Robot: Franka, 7 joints.
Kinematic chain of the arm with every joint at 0, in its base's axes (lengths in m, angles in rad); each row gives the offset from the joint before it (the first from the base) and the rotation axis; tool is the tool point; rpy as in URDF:
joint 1: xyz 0 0 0.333 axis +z
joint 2: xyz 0 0 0 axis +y
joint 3: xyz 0 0 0.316 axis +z
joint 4: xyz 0.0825 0 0 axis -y
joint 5: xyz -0.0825 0 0.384 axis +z
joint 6: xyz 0 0 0 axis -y
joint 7: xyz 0.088 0 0 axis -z
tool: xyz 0 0 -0.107 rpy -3.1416 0 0
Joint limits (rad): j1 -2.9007..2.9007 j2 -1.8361..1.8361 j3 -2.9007..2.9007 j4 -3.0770..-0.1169 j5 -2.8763..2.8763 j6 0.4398..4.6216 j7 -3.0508..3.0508
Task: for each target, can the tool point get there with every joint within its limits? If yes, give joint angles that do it. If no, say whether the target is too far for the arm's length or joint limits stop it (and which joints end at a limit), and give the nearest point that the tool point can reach.
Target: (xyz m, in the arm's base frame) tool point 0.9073 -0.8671 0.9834
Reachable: no: too far | nearest point 0.5507 -0.5263 0.7277 | short by 0.556 m
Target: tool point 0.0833 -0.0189 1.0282
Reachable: yes | joints -0.2119 -0.4757 0.3469 -0.9628 1.7980 4.0055 -0.9158
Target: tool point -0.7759 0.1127 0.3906
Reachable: yes | joints 0.1572 -1.4381 1.2929 -0.3391 1.0436 1.3970 -2.0160
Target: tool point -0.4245 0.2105 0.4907
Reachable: yes | joints -1.6947 0.3700 -1.8758 -2.5331 0.4552 3.7867 2.3344
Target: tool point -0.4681 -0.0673 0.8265
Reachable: yes | joints 0.7681 -0.7741 1.7566 -0.5893 2.0303 4.2603 1.5288
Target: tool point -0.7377 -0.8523 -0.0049
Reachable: no: too far | nearest point -0.5378 -0.6213 0.0867 | short by 0.319 m
